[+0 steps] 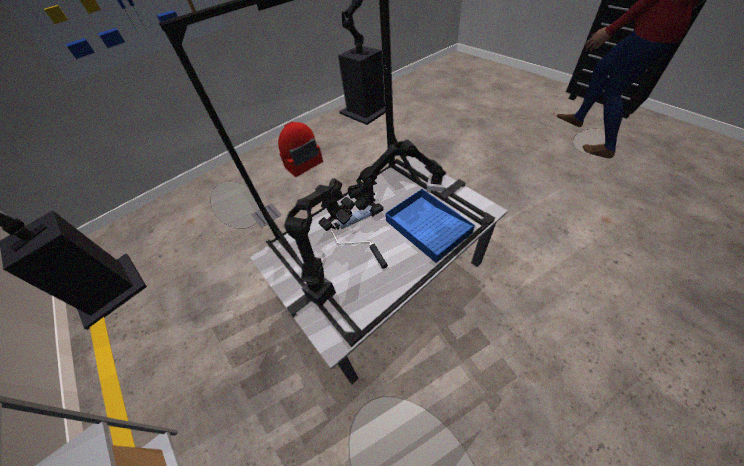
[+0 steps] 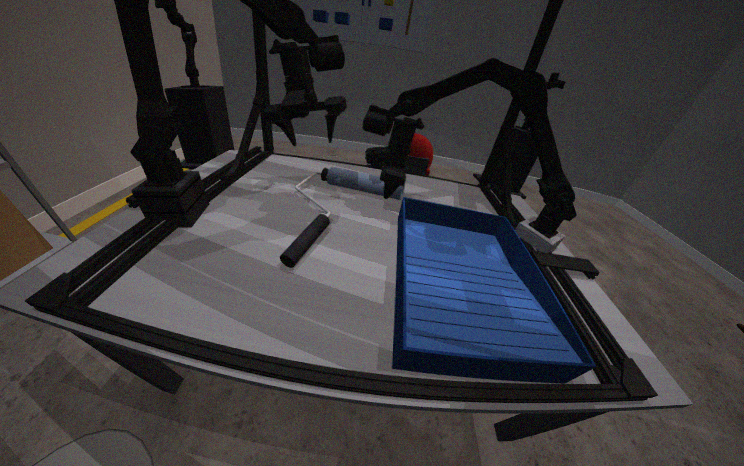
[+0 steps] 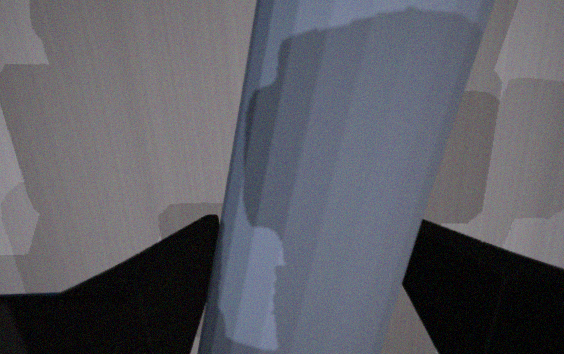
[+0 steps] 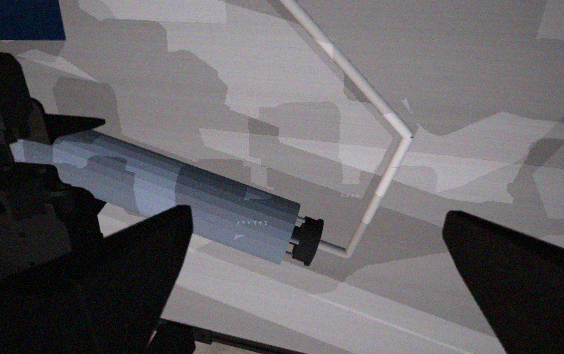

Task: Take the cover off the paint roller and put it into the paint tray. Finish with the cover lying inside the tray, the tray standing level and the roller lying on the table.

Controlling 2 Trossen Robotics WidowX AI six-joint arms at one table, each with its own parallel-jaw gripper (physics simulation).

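Frame: origin at the left arm's base, x ahead, y left, z up, level; centimetres.
Seen in the pictures: left gripper, fingertip midpoint: [image 1: 369,213] [image 2: 386,193] [image 3: 300,223] [image 4: 108,153]; right gripper, fingertip midpoint: [image 2: 312,144] [image 4: 317,219]; left arm's base, origin of the base link: [image 1: 436,180] [image 2: 543,229]; right arm's base, origin of the base link: [image 1: 316,285] [image 2: 166,179].
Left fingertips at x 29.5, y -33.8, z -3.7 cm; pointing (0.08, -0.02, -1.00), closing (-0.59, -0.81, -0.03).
Pixels of each thing's top centre, then the offset from my left fingertips to it. "*": a spot on its surface instead.
- blue-grey roller cover, middle of its top: [image 4: 140,207] [image 2: 366,172] [image 1: 357,212] dz +5.0, dx +4.4, dy -5.3 cm
- black end cap, middle of its top: [image 4: 301,252] dz +2.7, dx +12.8, dy -15.0 cm
- roller's white wire, surface spot: [image 4: 386,112] * dz +0.6, dx +23.0, dy -8.3 cm
- blue paint tray, middle of its top: [image 2: 476,258] [image 1: 428,219] dz +4.7, dx +2.3, dy +33.4 cm
The blue-grey roller cover [image 1: 357,216] [image 2: 353,180] [image 3: 333,175] [image 4: 210,207] lies on the table at the back, still on the roller's cage. It sits a small gap off the black end cap [image 4: 306,240]. My left gripper [image 1: 366,205] [image 2: 392,185] [image 3: 300,223] is shut on the cover's end nearest the tray. My right gripper [image 1: 334,219] [image 2: 309,131] [image 4: 317,219] is open and empty, hanging above the cover's other end. The roller's white wire [image 2: 310,196] [image 4: 386,112] leads to its black handle [image 1: 378,255] [image 2: 304,240], which lies on the table. The blue paint tray [image 1: 412,240] [image 2: 486,367] stands level and empty to the right.
Black rails run along the table's edges [image 2: 370,381]. A gantry post [image 1: 389,92] rises behind the table. A red helmet [image 1: 298,148] [image 2: 422,147] and a black pedestal [image 1: 362,83] stand on the floor beyond. A person's legs [image 1: 589,106] show at the far right.
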